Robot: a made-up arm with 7 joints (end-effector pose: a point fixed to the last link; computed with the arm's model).
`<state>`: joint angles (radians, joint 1 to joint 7).
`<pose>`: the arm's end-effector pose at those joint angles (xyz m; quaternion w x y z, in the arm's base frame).
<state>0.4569 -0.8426 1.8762 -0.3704 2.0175 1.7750 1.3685</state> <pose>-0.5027 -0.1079 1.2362 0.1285 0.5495 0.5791 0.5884</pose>
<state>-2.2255 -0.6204 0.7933 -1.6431 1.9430 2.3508 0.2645</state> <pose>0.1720 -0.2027 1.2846 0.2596 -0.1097 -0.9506 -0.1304</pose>
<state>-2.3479 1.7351 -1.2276 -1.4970 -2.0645 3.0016 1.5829</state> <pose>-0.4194 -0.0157 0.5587 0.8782 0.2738 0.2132 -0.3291</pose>
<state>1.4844 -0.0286 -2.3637 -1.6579 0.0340 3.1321 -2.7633</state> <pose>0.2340 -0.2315 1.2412 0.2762 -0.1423 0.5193 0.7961</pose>
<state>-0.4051 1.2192 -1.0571 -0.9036 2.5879 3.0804 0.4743</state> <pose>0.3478 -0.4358 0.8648 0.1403 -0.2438 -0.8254 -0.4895</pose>
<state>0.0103 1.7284 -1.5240 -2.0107 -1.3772 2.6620 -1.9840</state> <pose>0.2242 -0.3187 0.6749 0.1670 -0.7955 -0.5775 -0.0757</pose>
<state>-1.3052 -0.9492 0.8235 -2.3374 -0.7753 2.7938 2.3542</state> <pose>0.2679 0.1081 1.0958 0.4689 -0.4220 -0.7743 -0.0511</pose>
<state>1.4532 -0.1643 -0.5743 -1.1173 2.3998 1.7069 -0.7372</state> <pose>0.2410 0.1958 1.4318 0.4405 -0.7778 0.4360 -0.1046</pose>
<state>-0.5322 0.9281 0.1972 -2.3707 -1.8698 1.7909 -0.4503</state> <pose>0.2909 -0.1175 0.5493 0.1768 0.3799 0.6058 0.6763</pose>
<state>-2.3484 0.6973 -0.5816 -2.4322 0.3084 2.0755 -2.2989</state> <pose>-0.2910 -0.0753 0.6864 0.6604 0.2074 -0.7134 0.1089</pose>
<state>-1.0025 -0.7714 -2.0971 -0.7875 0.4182 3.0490 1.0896</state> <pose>-0.3365 0.4323 1.1647 0.3443 0.9017 0.1949 0.1747</pose>
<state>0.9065 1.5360 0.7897 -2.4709 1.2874 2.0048 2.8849</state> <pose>-0.0770 0.2530 0.5552 0.4742 -0.8217 0.2771 -0.1520</pose>
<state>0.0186 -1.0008 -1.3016 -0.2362 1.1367 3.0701 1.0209</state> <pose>-0.5638 -0.0472 1.0667 0.6826 0.1837 0.7070 0.0211</pose>
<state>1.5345 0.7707 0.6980 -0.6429 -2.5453 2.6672 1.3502</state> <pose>-0.1197 0.5798 1.0919 0.3124 -0.0940 0.7035 -0.6314</pose>
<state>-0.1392 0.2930 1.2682 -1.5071 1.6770 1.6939 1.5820</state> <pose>0.3014 0.3664 1.1523 0.6276 0.6875 0.3263 -0.1641</pose>
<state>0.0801 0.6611 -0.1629 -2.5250 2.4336 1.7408 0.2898</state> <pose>0.3420 0.0036 0.6451 0.4165 0.4205 -0.3593 -0.7215</pose>
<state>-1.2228 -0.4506 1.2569 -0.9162 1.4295 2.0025 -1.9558</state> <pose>0.2232 0.2720 1.4222 0.3283 0.1246 0.2940 -0.8889</pose>
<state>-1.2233 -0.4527 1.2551 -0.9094 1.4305 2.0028 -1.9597</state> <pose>0.2205 0.2731 1.4232 0.3309 0.1288 0.2913 -0.8883</pose>
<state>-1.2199 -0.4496 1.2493 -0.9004 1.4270 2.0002 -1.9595</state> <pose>0.2173 0.2716 1.4256 0.3328 0.1327 0.2897 -0.8875</pose>
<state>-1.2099 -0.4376 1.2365 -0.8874 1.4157 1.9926 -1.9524</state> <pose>0.2134 0.2653 1.4304 0.3331 0.1363 0.2897 -0.8869</pose>
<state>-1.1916 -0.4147 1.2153 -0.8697 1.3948 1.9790 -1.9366</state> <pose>0.2090 0.2533 1.4377 0.3313 0.1389 0.2920 -0.8864</pose>
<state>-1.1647 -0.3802 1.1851 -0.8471 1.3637 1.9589 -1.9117</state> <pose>0.2050 0.2347 1.4470 0.3264 0.1402 0.2968 -0.8864</pose>
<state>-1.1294 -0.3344 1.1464 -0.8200 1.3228 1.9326 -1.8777</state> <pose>0.2028 0.2097 1.4571 0.3174 0.1391 0.3045 -0.8873</pose>
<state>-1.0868 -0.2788 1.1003 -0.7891 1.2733 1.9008 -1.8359</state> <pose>0.2041 0.1793 1.4663 0.3035 0.1348 0.3149 -0.8892</pose>
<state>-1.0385 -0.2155 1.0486 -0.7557 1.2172 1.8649 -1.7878</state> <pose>0.2104 0.1450 1.4732 0.2843 0.1261 0.3278 -0.8921</pose>
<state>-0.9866 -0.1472 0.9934 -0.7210 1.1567 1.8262 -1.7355</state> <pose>0.2226 0.1091 1.4763 0.2599 0.1124 0.3423 -0.8959</pose>
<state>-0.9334 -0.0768 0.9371 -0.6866 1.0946 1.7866 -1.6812</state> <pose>0.2405 0.0738 1.4749 0.2311 0.0935 0.3575 -0.9000</pose>
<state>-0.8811 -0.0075 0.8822 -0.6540 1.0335 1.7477 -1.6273</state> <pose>0.2629 0.0416 1.4691 0.1996 0.0701 0.3722 -0.9037</pose>
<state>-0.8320 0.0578 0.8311 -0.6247 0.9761 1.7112 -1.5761</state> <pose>0.2882 0.0139 1.4595 0.1672 0.0438 0.3852 -0.9065</pose>
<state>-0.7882 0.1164 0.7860 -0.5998 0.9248 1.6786 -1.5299</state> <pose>0.3137 -0.0085 1.4475 0.1363 0.0166 0.3958 -0.9080</pose>
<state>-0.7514 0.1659 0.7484 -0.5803 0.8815 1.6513 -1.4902</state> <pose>0.3373 -0.0253 1.4348 0.1085 -0.0091 0.4037 -0.9084</pose>
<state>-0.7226 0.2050 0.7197 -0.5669 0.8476 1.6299 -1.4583</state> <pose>0.3573 -0.0371 1.4228 0.0858 -0.0317 0.4092 -0.9078</pose>
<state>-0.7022 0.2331 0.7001 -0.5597 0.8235 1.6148 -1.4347</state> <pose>0.3727 -0.0447 1.4130 0.0690 -0.0497 0.4130 -0.9067</pose>
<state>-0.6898 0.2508 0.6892 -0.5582 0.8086 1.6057 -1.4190</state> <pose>0.3832 -0.0489 1.4058 0.0582 -0.0629 0.4157 -0.9055</pose>
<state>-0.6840 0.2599 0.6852 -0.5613 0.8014 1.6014 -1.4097</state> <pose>0.3897 -0.0508 1.4013 0.0523 -0.0719 0.4177 -0.9042</pose>
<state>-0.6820 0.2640 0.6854 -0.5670 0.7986 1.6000 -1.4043</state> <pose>0.3938 -0.0513 1.3984 0.0496 -0.0783 0.4194 -0.9031</pose>
